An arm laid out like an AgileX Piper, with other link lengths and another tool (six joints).
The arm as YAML. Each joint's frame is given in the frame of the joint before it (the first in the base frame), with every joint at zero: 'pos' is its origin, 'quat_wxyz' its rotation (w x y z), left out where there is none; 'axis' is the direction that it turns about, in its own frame. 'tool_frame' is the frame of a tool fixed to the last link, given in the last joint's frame.
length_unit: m
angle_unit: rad
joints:
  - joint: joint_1
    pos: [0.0, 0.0, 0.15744]
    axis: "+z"
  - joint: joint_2
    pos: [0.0, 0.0, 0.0]
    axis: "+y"
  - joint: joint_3
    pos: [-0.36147, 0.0, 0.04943]
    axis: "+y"
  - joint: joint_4
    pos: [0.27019, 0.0, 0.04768]
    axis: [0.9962, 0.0, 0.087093]
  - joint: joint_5
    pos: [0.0, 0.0, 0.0]
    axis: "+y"
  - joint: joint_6
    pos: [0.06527, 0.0, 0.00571]
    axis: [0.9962, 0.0, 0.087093]
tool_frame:
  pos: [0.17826, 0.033, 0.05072]
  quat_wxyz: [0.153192, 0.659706, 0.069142, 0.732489]
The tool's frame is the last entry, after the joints.
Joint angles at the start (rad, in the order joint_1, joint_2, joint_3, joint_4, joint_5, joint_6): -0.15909, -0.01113, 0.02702, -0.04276, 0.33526, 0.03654
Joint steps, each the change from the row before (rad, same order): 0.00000, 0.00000, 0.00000, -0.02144, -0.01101, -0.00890; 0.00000, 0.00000, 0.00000, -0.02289, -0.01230, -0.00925; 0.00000, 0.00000, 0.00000, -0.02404, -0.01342, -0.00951; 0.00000, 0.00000, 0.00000, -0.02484, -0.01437, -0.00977; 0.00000, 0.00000, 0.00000, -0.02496, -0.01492, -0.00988; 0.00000, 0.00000, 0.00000, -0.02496, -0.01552, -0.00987; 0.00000, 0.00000, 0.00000, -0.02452, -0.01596, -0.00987; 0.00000, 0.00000, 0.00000, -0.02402, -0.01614, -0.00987; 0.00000, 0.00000, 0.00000, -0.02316, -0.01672, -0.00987; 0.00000, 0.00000, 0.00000, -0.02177, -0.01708, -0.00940; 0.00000, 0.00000, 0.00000, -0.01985, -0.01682, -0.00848; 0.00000, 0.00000, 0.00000, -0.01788, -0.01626, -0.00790
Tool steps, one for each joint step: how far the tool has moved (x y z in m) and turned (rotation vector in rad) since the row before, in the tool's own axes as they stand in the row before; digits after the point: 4 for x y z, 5 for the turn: 0.0015, 0.0011, -0.0001, -0.00979, 0.01163, -0.02811; 0.0018, 0.0012, -0.0001, -0.01046, 0.01289, -0.02979; 0.0020, 0.0013, -0.0001, -0.01095, 0.01399, -0.03113; 0.0022, 0.0013, -0.0002, -0.01126, 0.01493, -0.03216; 0.0023, 0.0013, -0.0002, -0.01125, 0.01547, -0.03243; 0.0024, 0.0013, -0.0002, -0.01122, 0.01605, -0.03246; 0.0025, 0.0012, -0.0002, -0.01103, 0.01649, -0.03208; 0.0026, 0.0012, -0.0003, -0.01076, 0.01667, -0.03167; 0.0028, 0.0012, -0.0003, -0.01057, 0.01723, -0.03085; 0.0029, 0.0012, -0.0003, -0.01022, 0.01751, -0.02906; 0.0030, 0.0012, -0.0003, -0.00960, 0.01715, -0.02634; 0.0029, 0.0011, -0.0003, -0.00891, 0.01654, -0.02392
